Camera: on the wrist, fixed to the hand. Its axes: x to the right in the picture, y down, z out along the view.
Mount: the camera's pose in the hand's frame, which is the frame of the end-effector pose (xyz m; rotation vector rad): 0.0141 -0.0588 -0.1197 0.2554 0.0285 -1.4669
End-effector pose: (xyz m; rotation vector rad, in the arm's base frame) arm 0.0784 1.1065 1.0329 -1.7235 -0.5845 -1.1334
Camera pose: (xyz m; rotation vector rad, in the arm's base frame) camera -0.0122 1.0227 1.0853 -0.8664 -2.0228 -1.8686
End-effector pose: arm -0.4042 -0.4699 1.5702 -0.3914 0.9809 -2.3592
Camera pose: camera -0.4923 -0.3769 1.5306 0.7879 -0.1864 2.2384
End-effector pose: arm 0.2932 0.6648 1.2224 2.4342 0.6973 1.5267
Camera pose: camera 0.1751 0.7121 1.2650 1.1873 2.0597 0.7908
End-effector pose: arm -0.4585 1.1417 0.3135 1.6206 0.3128 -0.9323
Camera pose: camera -0.4401 1.2642 0.2621 1.4779 1.5648 -2.0631
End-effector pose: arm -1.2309 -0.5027 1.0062 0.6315 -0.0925 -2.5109
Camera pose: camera -1.2156 -0.4525 0.8828 -0.5914 -0.0654 2.1278
